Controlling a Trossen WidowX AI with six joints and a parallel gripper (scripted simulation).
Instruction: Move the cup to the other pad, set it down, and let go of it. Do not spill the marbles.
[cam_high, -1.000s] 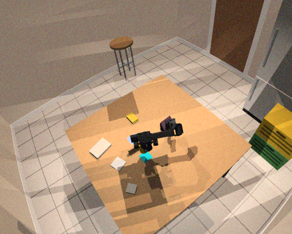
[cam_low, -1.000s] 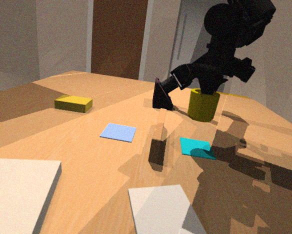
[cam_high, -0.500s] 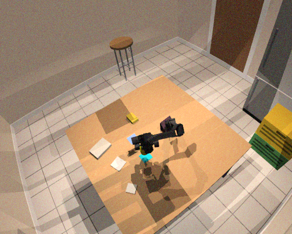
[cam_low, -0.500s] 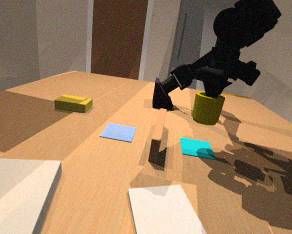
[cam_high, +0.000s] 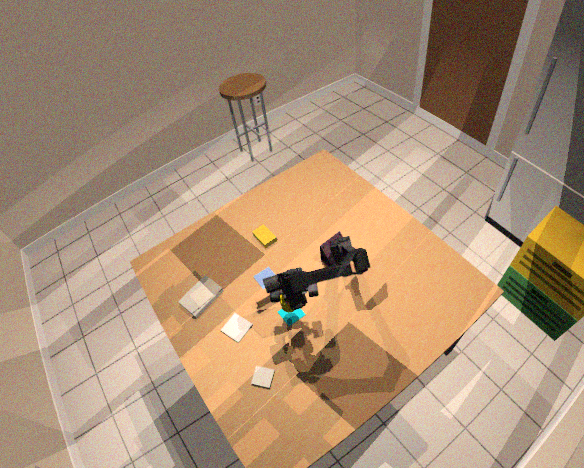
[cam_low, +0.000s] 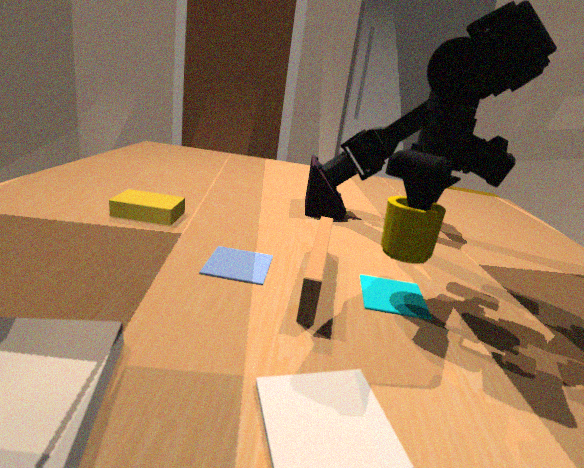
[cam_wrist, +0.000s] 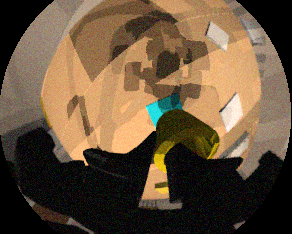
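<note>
The cyan pad is 30 mm ahead of my gripper tip, 10 mm to the right of it and 110 mm below it. Round my gripper tip: cup: 20 mm ahead, 10 mm to the right; pale blue pad: 30 mm ahead, 230 mm to the right, 110 mm below.
</note>
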